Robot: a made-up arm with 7 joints. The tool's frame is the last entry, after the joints.
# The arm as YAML. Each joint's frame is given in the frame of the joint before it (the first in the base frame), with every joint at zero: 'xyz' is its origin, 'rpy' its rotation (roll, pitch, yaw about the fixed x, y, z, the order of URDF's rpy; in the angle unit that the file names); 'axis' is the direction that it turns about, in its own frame. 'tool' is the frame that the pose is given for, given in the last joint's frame.
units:
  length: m
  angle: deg
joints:
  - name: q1
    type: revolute
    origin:
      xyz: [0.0, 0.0, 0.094]
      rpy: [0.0, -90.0, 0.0]
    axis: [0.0, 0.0, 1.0]
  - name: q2
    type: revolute
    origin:
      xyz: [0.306, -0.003, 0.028]
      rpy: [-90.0, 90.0, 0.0]
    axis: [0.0, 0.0, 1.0]
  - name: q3
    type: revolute
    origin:
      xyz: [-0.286, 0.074, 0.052]
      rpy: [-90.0, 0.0, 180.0]
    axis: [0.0, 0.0, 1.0]
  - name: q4
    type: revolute
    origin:
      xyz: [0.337, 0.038, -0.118]
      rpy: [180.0, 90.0, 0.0]
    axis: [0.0, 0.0, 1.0]
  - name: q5
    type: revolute
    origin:
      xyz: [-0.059, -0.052, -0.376]
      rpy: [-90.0, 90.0, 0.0]
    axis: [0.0, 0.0, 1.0]
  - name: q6
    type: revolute
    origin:
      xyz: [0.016, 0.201, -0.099]
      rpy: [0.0, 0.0, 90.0]
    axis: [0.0, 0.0, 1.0]
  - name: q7
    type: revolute
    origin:
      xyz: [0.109, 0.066, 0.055]
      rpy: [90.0, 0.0, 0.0]
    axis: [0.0, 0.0, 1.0]
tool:
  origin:
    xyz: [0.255, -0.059, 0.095]
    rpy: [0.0, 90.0, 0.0]
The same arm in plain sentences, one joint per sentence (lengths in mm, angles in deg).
The arm has seven revolute joints in a row. What follows holds with every joint at zero, and every direction is one of the base frame's. Joint 1 sits 94.0 mm along +z from the base frame's origin and rotates about -x. Joint 2 sits 28.0 mm along -x and 3.0 mm along -y and 306.0 mm along +z from joint 1 and rotates about +y. Joint 3 sits 286.0 mm along -x and 52.0 mm along +y and 74.0 mm along -z from joint 2 and rotates about +z. Joint 4 sits 337.0 mm along -x and 38.0 mm along -y and 118.0 mm along -z from joint 3 and rotates about +x. Joint 5 sits 376.0 mm along -x and 52.0 mm along -y and 59.0 mm along +z from joint 4 and rotates about +y. Joint 6 sits 16.0 mm along -x and 99.0 mm along -y and 201.0 mm along +z from joint 5 and rotates about +y. Joint 7 sits 66.0 mm along +x and 55.0 mm along +y and 109.0 mm along +z from joint 6 and rotates about -x. The tool frame, which is the frame that the pose is given for, sits 95.0 mm along -x and 59.0 mm along -y and 255.0 mm along +z from joint 7; its axes are parallel to the base frame's.
